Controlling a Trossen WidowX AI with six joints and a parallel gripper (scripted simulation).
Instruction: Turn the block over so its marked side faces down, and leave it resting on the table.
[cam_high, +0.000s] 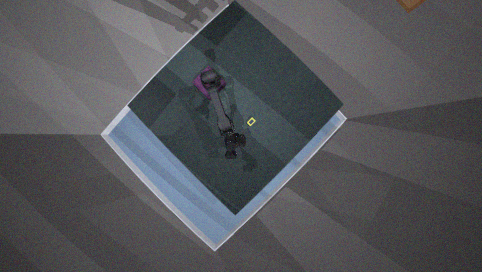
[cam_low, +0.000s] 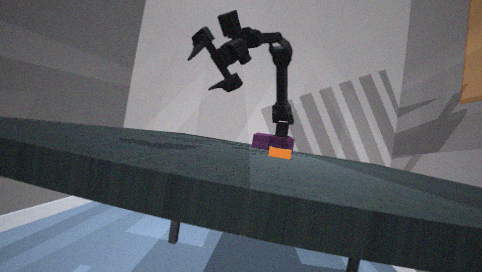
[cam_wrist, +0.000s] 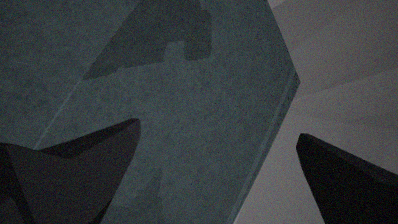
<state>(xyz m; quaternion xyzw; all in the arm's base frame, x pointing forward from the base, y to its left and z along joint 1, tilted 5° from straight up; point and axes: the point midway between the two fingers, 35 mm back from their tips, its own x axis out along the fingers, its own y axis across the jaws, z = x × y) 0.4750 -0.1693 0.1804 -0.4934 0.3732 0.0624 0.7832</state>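
Now: the orange block 11 cm behind my gripper tip, 23 cm to the left of it and 16 cm below it.
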